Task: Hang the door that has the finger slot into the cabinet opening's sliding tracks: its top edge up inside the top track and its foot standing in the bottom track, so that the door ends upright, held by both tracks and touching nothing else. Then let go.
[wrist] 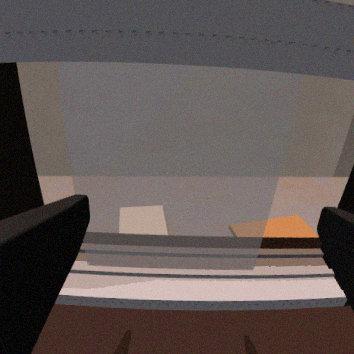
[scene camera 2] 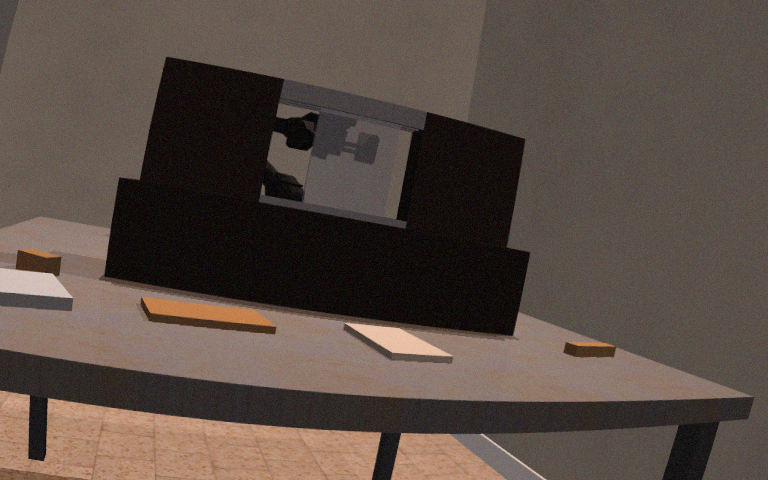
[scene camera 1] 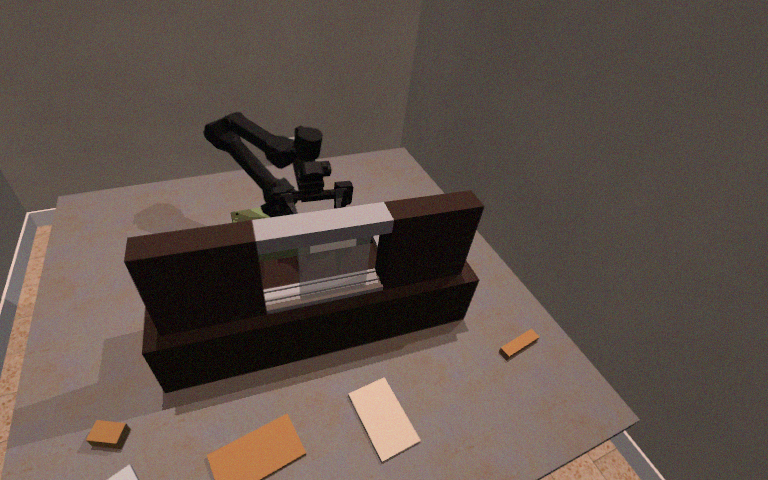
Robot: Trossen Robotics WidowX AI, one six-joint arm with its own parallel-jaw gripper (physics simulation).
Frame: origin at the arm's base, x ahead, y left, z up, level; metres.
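Seen in the pictures: gripper, fingertip midpoint: (wrist: 205,213) (scene camera 2: 339,143).
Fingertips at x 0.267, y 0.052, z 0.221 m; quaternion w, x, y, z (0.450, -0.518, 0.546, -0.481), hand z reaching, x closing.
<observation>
A point is followed by its place in that frame.
A translucent grey door panel (scene camera 1: 334,268) @[x 0.371, y 0.057, z 0.178 m] (scene camera 2: 353,175) @[x 0.371, y 0.064, z 0.158 m] (wrist: 175,150) @[x 0.357, y 0.060, z 0.206 m] stands upright in the cabinet opening, between the top track (scene camera 1: 322,226) @[x 0.369, y 0.032, z 0.299 m] (scene camera 2: 351,103) @[x 0.381, y 0.033, z 0.281 m] (wrist: 175,47) @[x 0.322, y 0.064, z 0.272 m] and the bottom track (scene camera 1: 281,294) @[x 0.339, y -0.054, z 0.091 m] (scene camera 2: 334,213) @[x 0.381, y 0.041, z 0.087 m] (wrist: 200,291) @[x 0.333, y 0.035, z 0.092 m]. Its foot shows among the bottom track's rails in the wrist view; I cannot tell which groove it stands in. No finger slot can be made out on it. My gripper (scene camera 1: 312,204) (scene camera 2: 344,151) @[x 0.267, y 0.052, z 0.221 m] (wrist: 205,213) @[x 0.267, y 0.052, z 0.221 m] is open and empty behind the cabinet, at about the top track's height, facing the opening. Its fingertips are apart from the panel.
The dark cabinet (scene camera 1: 317,342) @[x 0.412, y 0.009, z -0.020 m] (scene camera 2: 311,266) @[x 0.412, y 0.011, z -0.006 m] stands across the table. A green object (scene camera 1: 244,215) @[x -0.070, y -0.096, z -0.001 m] shows behind it. In front lie an orange plate (scene camera 1: 257,450) @[x 0.592, y -0.162, z -0.071 m] (scene camera 2: 206,315) @[x 0.622, y -0.164, z -0.071 m], a pale plate (scene camera 1: 385,418) @[x 0.612, y 0.110, z -0.071 m] (scene camera 2: 399,341) @[x 0.619, y 0.107, z -0.071 m], a white plate (scene camera 2: 33,287) @[x 0.660, y -0.393, z -0.065 m] and two orange blocks (scene camera 1: 107,433) @[x 0.479, y -0.434, z -0.051 m] (scene camera 1: 519,343) @[x 0.546, y 0.514, z -0.061 m].
</observation>
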